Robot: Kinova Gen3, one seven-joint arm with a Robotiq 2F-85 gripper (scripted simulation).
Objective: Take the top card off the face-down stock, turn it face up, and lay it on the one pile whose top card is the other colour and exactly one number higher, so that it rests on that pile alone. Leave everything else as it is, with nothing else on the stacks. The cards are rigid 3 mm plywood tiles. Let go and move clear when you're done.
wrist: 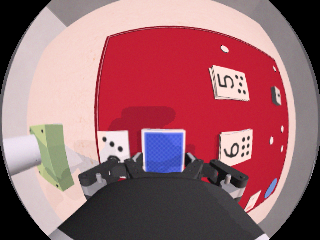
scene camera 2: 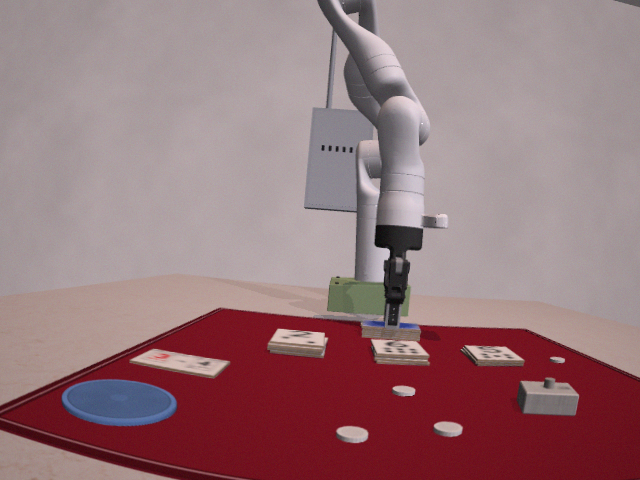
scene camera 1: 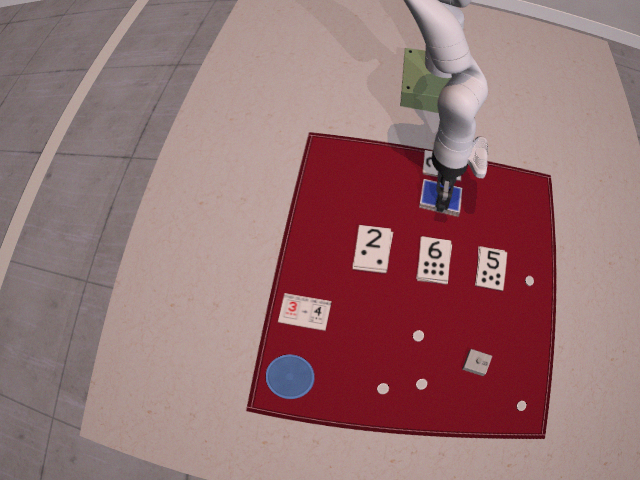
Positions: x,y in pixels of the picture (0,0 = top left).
My gripper shows in the wrist view (pixel 163 159), in scene camera 2 and in scene camera 1. The same spot on a red mat: (wrist: pixel 157 78) is (scene camera 2: pixel 468 338). The same spot on my gripper: (scene camera 1: pixel 445 174) is (scene camera 2: pixel 395 242).
